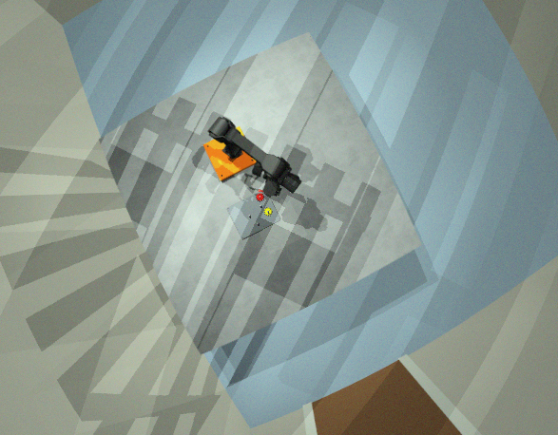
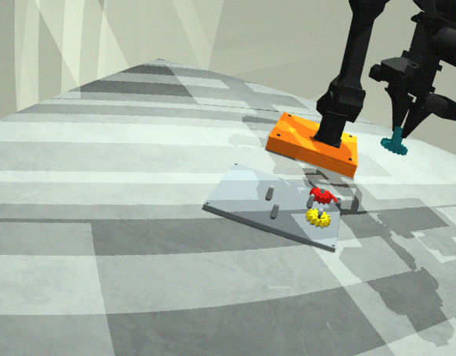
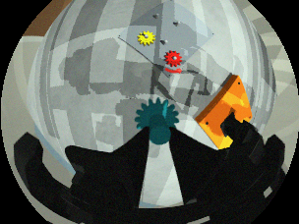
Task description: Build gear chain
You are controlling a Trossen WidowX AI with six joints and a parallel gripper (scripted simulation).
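Right now the red gear is 4 cm ahead of my gripper tip, 10 cm to the right of it and 14 cm below it. Round my gripper tip: teal gear 1 cm below; then red arrow 2 cm ahead, 8 cm to the right, 15 cm below; then yellow gear 12 cm ahead, 9 cm to the right, 14 cm below.
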